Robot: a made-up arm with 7 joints. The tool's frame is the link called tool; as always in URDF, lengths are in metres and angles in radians. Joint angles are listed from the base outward. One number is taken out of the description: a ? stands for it. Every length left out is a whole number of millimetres.
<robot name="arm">
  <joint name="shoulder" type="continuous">
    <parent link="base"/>
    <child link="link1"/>
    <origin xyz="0.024 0.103 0.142" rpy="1.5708 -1.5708 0"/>
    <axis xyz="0 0 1"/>
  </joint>
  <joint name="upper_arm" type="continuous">
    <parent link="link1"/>
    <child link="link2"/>
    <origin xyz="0.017 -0.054 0" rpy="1.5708 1.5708 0"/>
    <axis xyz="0 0 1"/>
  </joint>
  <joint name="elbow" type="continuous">
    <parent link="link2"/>
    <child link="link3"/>
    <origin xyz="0.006 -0.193 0" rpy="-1.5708 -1.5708 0"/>
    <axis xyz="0 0 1"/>
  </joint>
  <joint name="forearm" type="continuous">
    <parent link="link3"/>
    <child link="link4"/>
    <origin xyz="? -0.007 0" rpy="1.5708 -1.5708 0"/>
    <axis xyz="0 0 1"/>
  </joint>
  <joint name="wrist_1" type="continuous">
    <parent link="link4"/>
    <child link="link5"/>
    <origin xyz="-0.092 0.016 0" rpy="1.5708 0 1.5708"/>
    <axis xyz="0 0 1"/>
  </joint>
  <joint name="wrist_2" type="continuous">
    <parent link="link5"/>
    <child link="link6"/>
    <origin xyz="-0.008 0.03 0" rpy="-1.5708 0 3.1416"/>
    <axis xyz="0 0 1"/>
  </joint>
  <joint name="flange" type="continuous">
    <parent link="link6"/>
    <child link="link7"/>
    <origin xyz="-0.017 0.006 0" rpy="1.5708 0 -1.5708"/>
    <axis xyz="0 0 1"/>
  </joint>
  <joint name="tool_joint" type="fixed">
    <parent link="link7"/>
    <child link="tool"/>
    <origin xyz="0.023 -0.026 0" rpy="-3.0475 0.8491 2.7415"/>
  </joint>
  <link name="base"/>
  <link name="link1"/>
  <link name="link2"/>
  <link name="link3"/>
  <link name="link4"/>
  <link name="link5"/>
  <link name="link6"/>
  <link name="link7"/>
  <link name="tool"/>
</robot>
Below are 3 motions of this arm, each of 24 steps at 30 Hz.
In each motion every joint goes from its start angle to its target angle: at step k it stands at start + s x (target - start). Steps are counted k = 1, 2, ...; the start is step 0. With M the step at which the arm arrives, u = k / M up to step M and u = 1 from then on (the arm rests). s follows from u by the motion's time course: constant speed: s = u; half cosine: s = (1 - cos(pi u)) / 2; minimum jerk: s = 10 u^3 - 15 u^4 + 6 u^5.
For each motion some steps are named. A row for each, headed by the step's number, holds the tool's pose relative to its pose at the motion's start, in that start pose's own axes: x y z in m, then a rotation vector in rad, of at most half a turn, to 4 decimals.
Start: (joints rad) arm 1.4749 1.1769 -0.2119 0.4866 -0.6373 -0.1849 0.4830
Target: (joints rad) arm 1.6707 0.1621 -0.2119 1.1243 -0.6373 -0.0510 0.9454
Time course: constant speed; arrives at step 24
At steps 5, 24:
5: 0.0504 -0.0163 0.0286 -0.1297 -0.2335 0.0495
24: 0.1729 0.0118 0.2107 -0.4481 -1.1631 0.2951

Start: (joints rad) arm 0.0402 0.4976 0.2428 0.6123 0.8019 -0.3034 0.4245
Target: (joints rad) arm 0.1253 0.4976 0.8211 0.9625 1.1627 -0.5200 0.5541
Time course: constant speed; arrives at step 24
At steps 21, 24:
21: 0.0727 0.0056 0.0309 -0.3583 -0.6827 0.6173
24: 0.0809 0.0100 0.0373 -0.3950 -0.7885 0.6997

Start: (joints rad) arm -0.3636 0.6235 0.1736 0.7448 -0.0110 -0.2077 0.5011
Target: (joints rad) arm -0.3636 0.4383 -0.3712 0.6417 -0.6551 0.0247 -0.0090
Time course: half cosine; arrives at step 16
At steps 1, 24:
1: -0.0005 -0.0008 0.0000 0.0036 0.0036 -0.0069
24: -0.0578 -0.0582 0.0068 0.4924 -0.0805 -0.7270

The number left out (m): 0.023
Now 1 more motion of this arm.
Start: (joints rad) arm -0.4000 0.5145 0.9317 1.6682 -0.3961 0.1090 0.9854
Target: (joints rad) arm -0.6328 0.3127 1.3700 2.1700 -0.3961 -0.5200 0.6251
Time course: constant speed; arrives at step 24
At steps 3, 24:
3: -0.0062 -0.0003 0.0005 0.1056 -0.0683 0.0271
24: -0.0488 0.0151 0.0145 0.8537 -0.5491 0.0535

